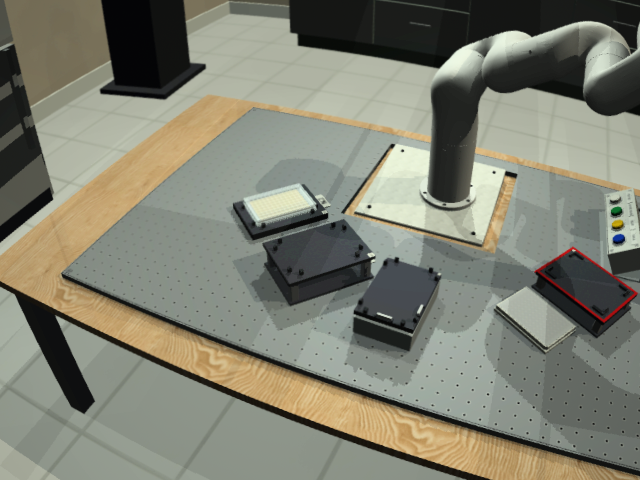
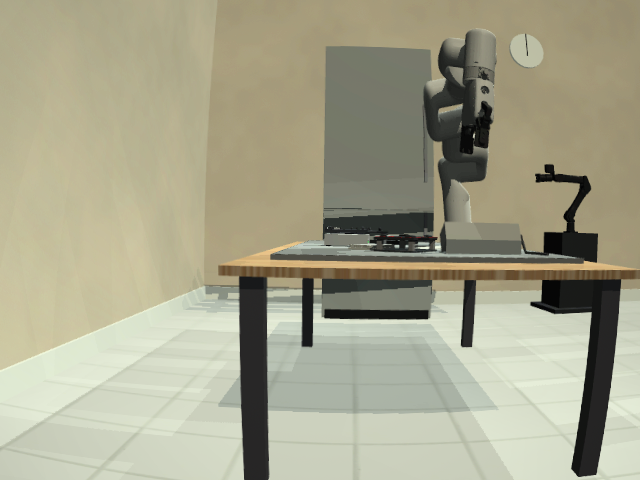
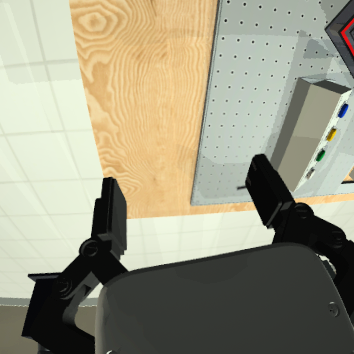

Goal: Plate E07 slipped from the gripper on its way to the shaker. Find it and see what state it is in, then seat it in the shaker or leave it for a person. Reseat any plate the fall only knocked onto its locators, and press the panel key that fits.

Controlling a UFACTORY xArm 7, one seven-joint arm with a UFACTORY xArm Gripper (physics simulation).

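Frame: origin at the arm's base, x back, y right, z up, level; millimetres.
Seen in the pictures: gripper, fingertip midpoint: [image 2: 473,150] [image 3: 185,178]; arm's base, origin of the base link: [image 1: 448,192].
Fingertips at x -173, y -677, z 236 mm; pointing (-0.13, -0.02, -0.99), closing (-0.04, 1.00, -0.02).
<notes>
Pixels of each thing's top centre, then the offset from my fingertips to it. "*": a spot on its surface instead.
- pale grey plate, middle of its top: [image 1: 536,315] [image 2: 372,244] dx -163, dy +464, dz -226 mm
- clear plate with cream wells, middle of its top: [image 1: 279,201] dx -10, dy +997, dz -210 mm
- low black nest, surface spot: [image 1: 254,229] * dx -92, dy +1016, dz -226 mm
- key panel, middle of its top: [image 1: 629,213] [image 3: 321,150] [image 2: 480,222] dx +116, dy +284, dz -157 mm
A pale grey plate [image 1: 536,318] lies on the perforated board, against or very near the red-rimmed black stand [image 1: 589,284] [image 3: 346,34]; its label and which face is up cannot be read. A clear plate with cream wells [image 1: 279,203] sits on a low black nest [image 1: 254,229]; how squarely it sits is unclear. A box with a dark top and corner posts [image 1: 398,294] bears no plate. The key panel [image 1: 622,222] [image 2: 483,237] [image 3: 302,130] has grey, green, yellow and blue keys. My gripper [image 2: 474,147] [image 3: 185,178] is open and empty, high above the table's panel end.
A raised black stand with posts [image 1: 317,253] is between the nest and the dark-topped box. The arm's base plate [image 1: 387,206] is behind them. The wooden table edge [image 3: 145,100] and floor show below the fingers. A second, black arm [image 2: 584,186] stands on a pedestal beyond the table.
</notes>
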